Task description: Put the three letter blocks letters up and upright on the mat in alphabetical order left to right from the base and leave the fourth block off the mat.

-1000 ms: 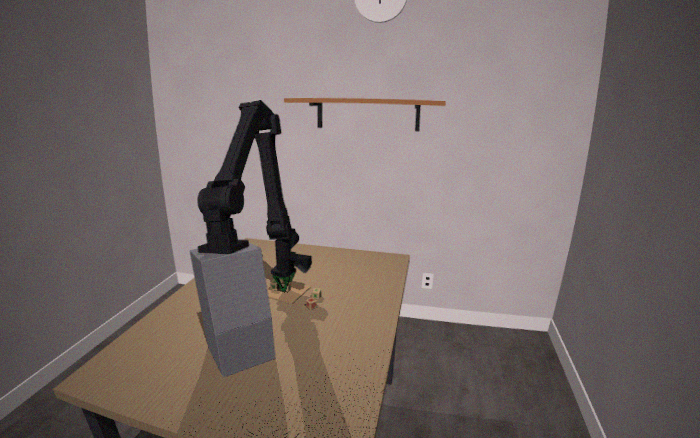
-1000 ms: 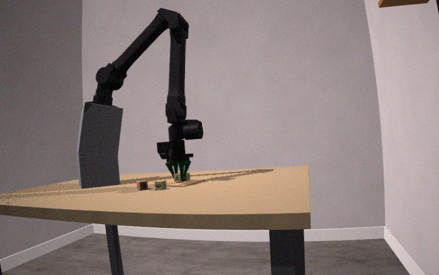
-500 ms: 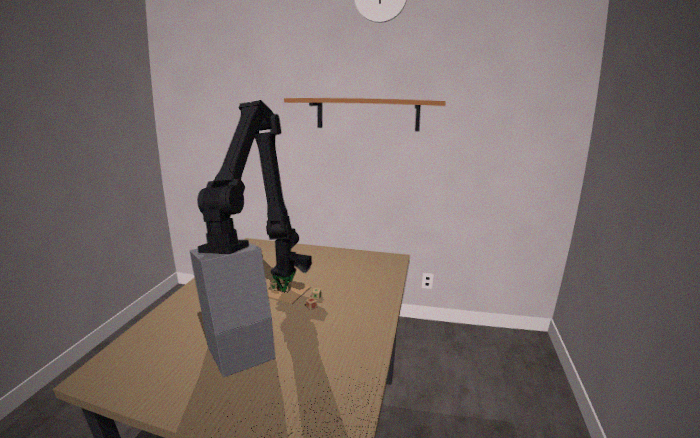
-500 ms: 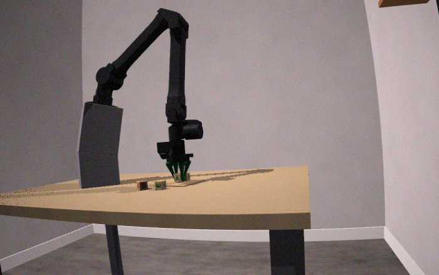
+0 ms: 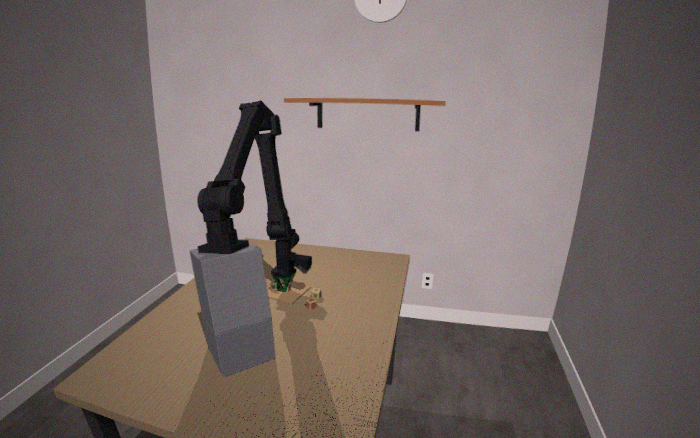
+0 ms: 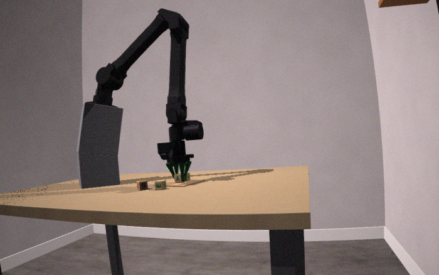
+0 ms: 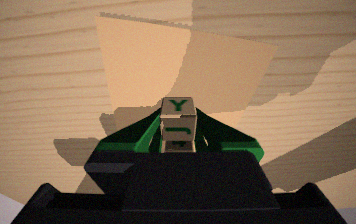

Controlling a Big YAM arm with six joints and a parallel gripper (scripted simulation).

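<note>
The green-lettered block is 1 cm above my hand. Round my hand: dark block 1 cm behind, 4 cm to the left; then pale mat 1 cm below.
</note>
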